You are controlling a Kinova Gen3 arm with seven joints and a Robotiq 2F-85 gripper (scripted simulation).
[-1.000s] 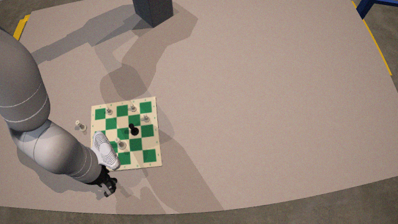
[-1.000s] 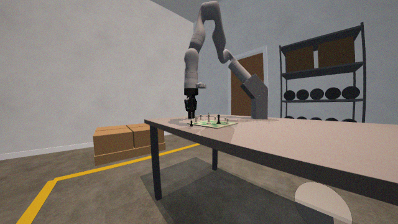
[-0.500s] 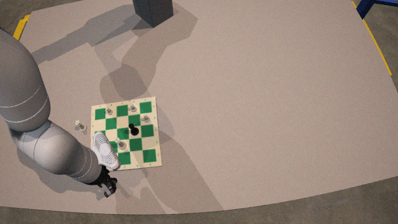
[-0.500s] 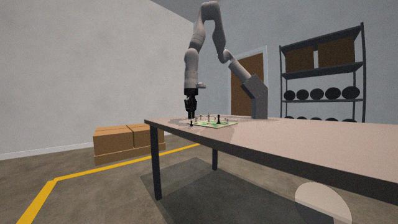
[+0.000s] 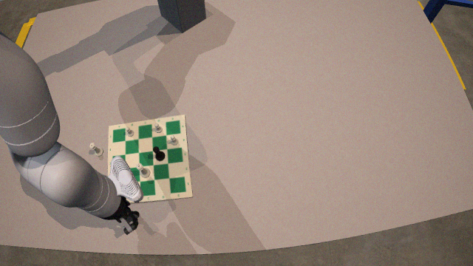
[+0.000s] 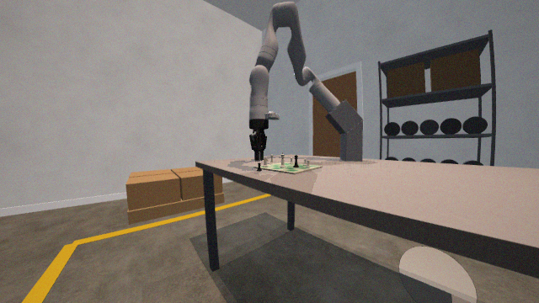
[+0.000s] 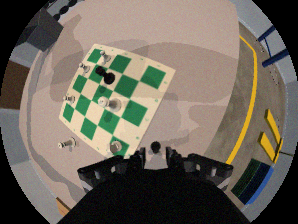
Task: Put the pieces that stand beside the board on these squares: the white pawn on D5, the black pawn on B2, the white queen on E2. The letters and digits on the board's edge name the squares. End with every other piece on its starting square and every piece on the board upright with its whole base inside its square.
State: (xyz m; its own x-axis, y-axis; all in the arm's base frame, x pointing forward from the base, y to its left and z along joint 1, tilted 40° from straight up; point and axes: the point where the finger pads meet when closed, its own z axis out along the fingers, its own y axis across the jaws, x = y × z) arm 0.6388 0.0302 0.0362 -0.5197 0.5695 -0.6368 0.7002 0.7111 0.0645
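My gripper is now 40 mm above the black pawn. The rest, counted from my hand: tall black piece: 150 mm behind, 60 mm to the left, 30 mm below; then cream chessboard: 140 mm behind, 50 mm below, 20 mm to the left.
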